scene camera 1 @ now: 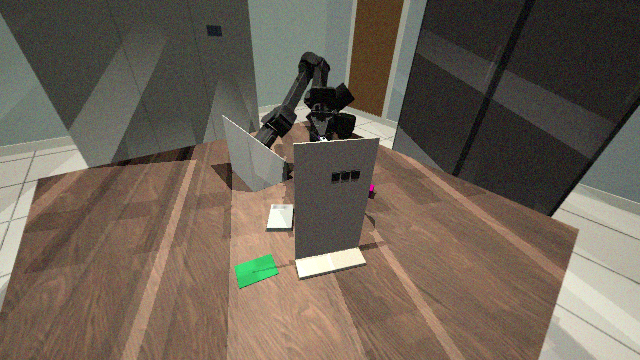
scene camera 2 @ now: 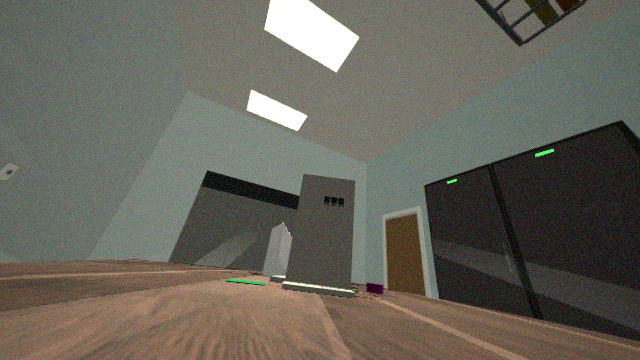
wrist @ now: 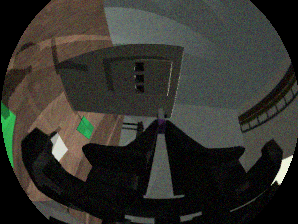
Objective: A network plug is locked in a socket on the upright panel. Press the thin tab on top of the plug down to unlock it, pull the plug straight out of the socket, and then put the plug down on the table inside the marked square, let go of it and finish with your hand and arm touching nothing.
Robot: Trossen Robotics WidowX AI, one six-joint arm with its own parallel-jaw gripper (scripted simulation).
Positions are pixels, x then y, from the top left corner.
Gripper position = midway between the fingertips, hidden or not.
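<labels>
The gripper can be seen in scene camera 1 (321, 138) and in the wrist view (161, 123), whereas scene camera 2 misses it, hidden by a grey upright panel.
</labels>
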